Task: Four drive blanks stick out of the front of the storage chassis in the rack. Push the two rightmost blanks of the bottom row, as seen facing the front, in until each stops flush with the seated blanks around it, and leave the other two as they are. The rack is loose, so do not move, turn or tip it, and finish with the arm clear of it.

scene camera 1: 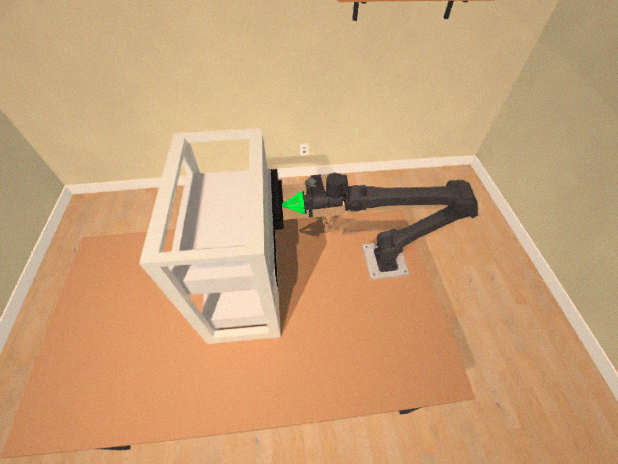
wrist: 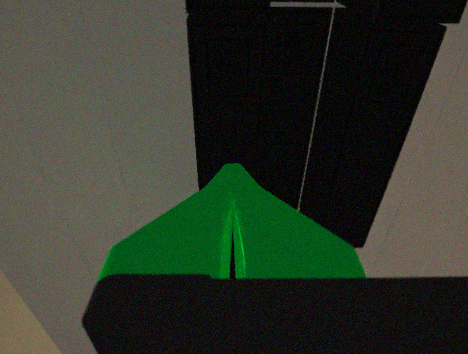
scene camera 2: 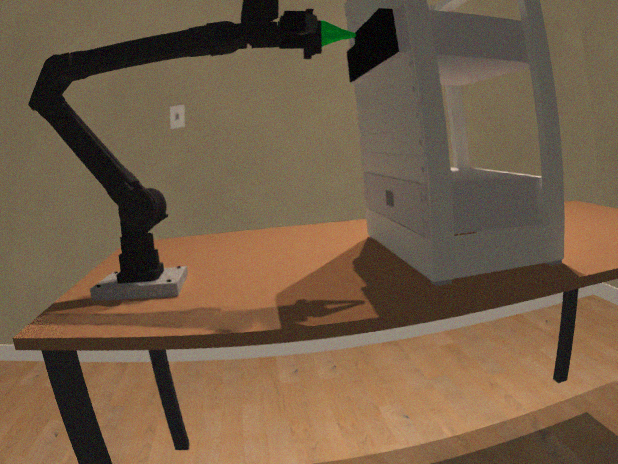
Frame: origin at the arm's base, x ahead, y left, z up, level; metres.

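Where they show: gripper, fingertip midpoint: (scene camera 1: pixel 282 205) (wrist: pixel 232 176) (scene camera 2: pixel 355 35); arm's base, origin of the base link: (scene camera 1: pixel 385 259) (scene camera 2: pixel 141 276).
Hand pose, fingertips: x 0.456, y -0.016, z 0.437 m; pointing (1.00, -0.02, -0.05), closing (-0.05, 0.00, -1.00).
Note:
Things, the pixels of their top centre, and the offset from my fingertips. "spot": a spot on its surface instead. Level surfaces: height alone.
- left black face, surface spot: (wrist: pixel 250 100) spot: 0.007 m ahead, 0.030 m right, 0.007 m down
- right black face, surface spot: (wrist: pixel 370 125) spot: 0.001 m ahead, 0.022 m right, 0.053 m down
- orange-brown table, its level: 0.456 m down
Black drive blanks (scene camera 1: pixel 276 187) (scene camera 2: pixel 376 52) stick out as a dark block from the upper front of the pale rack (scene camera 1: pixel 256 200) (scene camera 2: pixel 442 240). In the wrist view, a left black face (wrist: pixel 250 100) and a right black face (wrist: pixel 370 125) have a thin light line between them; more black faces show at the top edge. I cannot tell their individual depths. The chassis body is not distinct from the rack. My green-fingered gripper (scene camera 1: pixel 283 204) (scene camera 2: pixel 354 35) (wrist: pixel 232 176) is shut and empty, pointing at the black block. Its tips overlap the left black face in the wrist view; contact is unclear.
The rack stands upright on the orange-brown table (scene camera 1: pixel 200 395) (scene camera 2: pixel 240 255). The arm's base plate (scene camera 1: pixel 373 267) (scene camera 2: pixel 165 289) is bolted in front of it. The arm reaches across at the height of the upper rack. A wall with an outlet (scene camera 1: pixel 304 149) (scene camera 2: pixel 177 116) stands behind.

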